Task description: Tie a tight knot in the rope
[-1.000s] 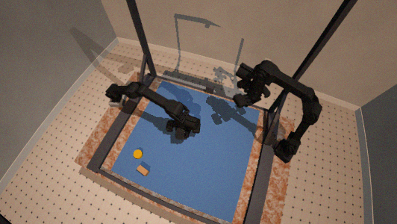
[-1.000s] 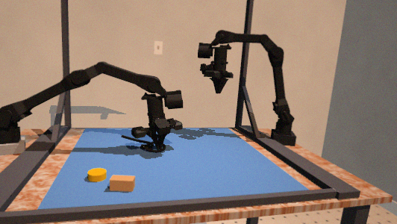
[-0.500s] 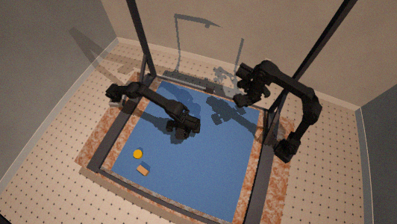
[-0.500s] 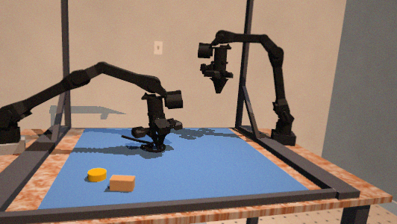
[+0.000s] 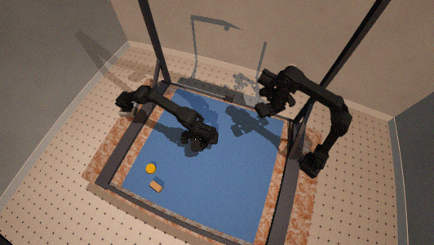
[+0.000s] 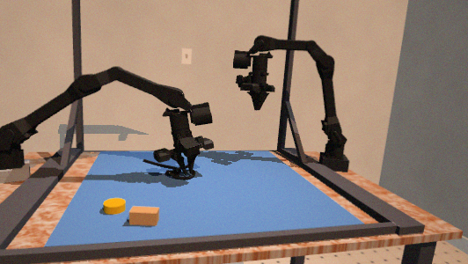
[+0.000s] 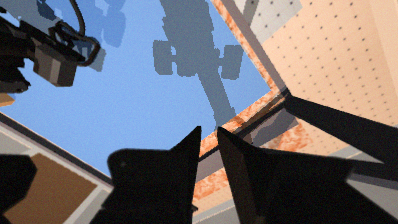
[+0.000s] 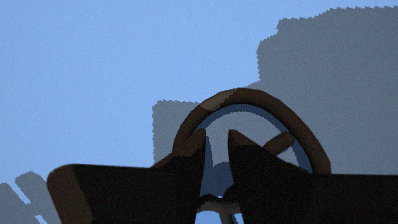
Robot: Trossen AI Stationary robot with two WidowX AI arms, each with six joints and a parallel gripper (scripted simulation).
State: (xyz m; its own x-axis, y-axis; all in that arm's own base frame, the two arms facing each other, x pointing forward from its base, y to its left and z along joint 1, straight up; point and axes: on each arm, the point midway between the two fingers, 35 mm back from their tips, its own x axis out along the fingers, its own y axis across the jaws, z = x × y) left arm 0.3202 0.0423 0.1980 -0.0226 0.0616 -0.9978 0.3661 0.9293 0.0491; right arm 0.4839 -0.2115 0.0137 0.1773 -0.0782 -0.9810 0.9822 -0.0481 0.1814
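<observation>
My right hand is 30 mm short of the blue mat, 50 mm to the right of it and 40 mm above it. From my right hand the other things lie so: yellow disc: 220 mm ahead, 200 mm to the right, 30 mm below; then orange block: 290 mm ahead, 130 mm to the right, 30 mm below.
</observation>
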